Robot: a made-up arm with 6 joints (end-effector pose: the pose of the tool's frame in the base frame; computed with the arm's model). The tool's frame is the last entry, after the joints. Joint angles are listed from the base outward.
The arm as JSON. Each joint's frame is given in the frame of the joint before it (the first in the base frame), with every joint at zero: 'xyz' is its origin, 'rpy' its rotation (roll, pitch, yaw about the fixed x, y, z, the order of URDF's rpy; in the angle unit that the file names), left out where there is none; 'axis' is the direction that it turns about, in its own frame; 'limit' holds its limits. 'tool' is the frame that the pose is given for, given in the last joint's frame.
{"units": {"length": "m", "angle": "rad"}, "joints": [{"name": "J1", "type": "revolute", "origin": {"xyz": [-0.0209, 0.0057, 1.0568]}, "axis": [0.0, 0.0, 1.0], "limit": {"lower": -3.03, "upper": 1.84}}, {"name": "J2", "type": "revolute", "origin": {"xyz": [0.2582, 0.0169, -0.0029]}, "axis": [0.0, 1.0, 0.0], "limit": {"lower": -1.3, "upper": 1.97}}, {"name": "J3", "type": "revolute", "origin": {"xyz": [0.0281, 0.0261, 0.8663]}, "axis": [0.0, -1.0, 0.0], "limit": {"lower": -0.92, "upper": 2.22}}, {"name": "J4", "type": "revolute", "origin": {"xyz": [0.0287, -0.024, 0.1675]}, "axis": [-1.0, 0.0, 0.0], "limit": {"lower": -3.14, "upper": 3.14}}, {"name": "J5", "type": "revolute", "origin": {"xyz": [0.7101, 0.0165, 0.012]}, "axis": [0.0, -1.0, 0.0], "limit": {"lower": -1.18, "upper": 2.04}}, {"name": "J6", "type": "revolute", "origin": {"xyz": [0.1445, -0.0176, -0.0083]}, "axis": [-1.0, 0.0, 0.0], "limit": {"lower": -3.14, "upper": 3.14}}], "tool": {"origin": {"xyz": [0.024, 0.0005, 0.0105], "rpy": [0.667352, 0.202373, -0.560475]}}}
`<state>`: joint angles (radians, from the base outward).
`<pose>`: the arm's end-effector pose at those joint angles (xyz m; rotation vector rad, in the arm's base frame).
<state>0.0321 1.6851 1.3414 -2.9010 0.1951 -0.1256</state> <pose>1.9852 0.0798 0.7371 -2.2843 -0.5150 0.6618</pose>
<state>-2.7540 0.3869 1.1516 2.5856 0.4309 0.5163</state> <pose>-1.0994 -0.4982 2.5312 1.8011 -2.2293 0.8218</pose>
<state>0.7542 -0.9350 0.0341 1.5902 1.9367 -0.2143</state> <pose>-0.2783 0.0213 2.2433 -0.1614 -1.9254 1.8482</pose>
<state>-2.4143 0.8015 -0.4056 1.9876 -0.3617 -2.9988</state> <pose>-1.0931 -0.8961 0.8747 -1.1056 0.7814 1.7174</pose>
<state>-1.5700 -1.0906 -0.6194 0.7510 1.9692 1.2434</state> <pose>0.1203 0.0279 2.0411 -2.2340 -1.9145 -0.3269</pose>
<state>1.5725 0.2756 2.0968 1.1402 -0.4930 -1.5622</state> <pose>0.0324 0.1655 2.6995 2.3701 0.3009 1.0133</pose>
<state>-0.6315 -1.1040 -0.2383 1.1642 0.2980 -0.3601</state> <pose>-0.0326 0.1074 2.2811 -0.2765 -1.2189 -0.8223</pose>
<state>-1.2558 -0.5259 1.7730 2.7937 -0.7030 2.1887</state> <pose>-0.3301 0.8750 2.2800 0.0023 -1.4575 1.3145</pose>
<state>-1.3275 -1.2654 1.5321 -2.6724 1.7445 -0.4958</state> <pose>-0.3716 1.1847 1.5742 2.1196 -0.2609 2.2405</pose>
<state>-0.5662 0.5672 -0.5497 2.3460 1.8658 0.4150</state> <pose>0.9731 -0.4602 1.1697 0.1377 -0.1291 1.2641</pose>
